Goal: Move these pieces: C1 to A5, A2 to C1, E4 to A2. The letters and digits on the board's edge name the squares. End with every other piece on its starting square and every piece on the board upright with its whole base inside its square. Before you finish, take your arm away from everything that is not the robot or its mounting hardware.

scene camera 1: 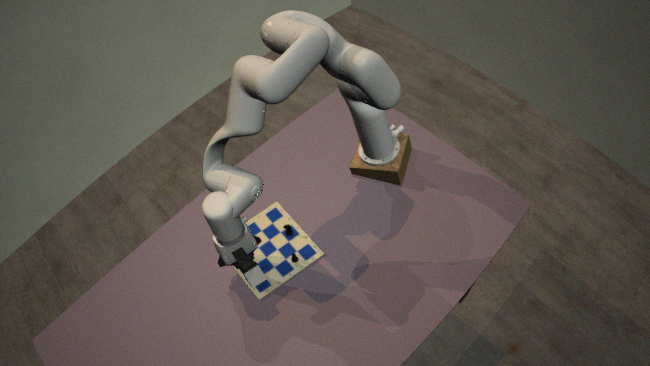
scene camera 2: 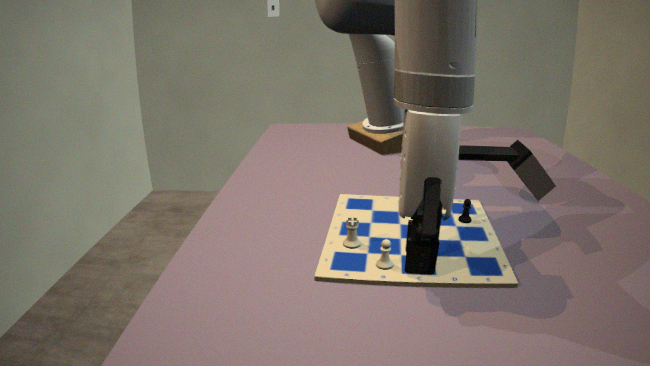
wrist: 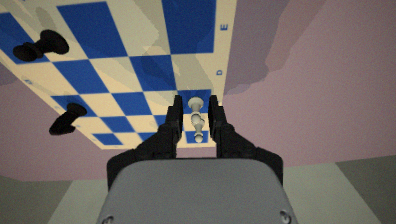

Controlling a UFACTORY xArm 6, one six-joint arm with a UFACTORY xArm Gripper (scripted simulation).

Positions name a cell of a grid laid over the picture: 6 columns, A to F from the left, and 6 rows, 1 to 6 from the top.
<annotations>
my gripper: scene camera 1 C5; scene camera 2 D5; wrist C3
</annotations>
